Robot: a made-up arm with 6 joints.
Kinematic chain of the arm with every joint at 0, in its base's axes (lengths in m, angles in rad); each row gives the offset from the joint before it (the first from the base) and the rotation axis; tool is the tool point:
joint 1: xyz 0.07 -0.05 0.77 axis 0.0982 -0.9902 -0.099
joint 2: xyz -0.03 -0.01 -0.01 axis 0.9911 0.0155 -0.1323
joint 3: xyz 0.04 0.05 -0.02 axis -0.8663 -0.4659 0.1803
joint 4: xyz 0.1 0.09 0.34 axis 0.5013 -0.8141 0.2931
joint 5: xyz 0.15 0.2 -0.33 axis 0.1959 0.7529 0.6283
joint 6: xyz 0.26 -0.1 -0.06 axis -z
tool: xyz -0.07 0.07 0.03
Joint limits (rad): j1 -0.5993..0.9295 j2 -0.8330..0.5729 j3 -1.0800..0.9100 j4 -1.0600..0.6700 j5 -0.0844..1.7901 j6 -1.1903..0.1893
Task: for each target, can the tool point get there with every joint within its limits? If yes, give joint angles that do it. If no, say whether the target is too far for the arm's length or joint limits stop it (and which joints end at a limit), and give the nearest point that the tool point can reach.
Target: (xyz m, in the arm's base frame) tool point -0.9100 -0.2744 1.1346
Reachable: no: joint limits stop it (at a limit: joint 1, joint 2, joint 4, joint 5, joint 6) | nearest point -0.2541 -0.0826 0.7168 | short by 0.801 m
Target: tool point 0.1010 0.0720 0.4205
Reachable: yes | joints -0.4363 0.1644 0.6170 -0.6298 1.0142 0.0423
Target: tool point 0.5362 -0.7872 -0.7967
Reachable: no: too far | nearest point 0.2212 -0.0260 0.1889 | short by 1.285 m
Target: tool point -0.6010 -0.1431 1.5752
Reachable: no: joint limits stop it (at a limit: joint 1, joint 2, joint 4, joint 5, joint 6) | nearest point 0.0113 0.0669 1.4493 | short by 0.659 m
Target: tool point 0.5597 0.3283 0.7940
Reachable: yes | joints 0.0351 0.0138 -0.0879 0.2763 0.4835 -0.5202
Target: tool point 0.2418 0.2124 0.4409
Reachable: yes | joints -0.2273 -0.2259 -0.3250 -0.2661 1.0303 -0.7107
